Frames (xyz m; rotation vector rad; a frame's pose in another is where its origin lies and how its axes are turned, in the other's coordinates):
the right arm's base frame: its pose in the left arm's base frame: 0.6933 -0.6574 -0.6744 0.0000 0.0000 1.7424
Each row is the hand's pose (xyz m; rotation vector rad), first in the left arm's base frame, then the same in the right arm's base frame.
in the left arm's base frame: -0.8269 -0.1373 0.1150 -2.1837 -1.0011 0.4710
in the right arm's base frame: 0.7721 1.4091 0.7894 -2.1539 1.0176 -0.3705
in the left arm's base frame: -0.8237 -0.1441 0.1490 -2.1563 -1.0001 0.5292
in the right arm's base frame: 0.7648 1.4071 0.8234 -2.1202 0.9902 -0.3408
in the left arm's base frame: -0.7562 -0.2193 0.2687 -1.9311 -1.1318 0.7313
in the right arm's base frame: 0.6792 1.3534 0.9431 -2.0308 0.7208 -0.2666
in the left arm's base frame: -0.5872 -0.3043 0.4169 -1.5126 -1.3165 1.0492
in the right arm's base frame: 0.5666 1.2014 1.0913 -1.8407 0.2876 -0.1281
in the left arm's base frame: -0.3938 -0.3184 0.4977 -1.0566 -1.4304 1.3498
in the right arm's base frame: 0.5197 1.0132 1.1721 -1.5920 -0.1010 0.0309
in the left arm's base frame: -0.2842 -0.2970 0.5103 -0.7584 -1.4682 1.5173
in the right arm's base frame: 0.5220 0.9016 1.1847 -1.4166 -0.3209 0.1317
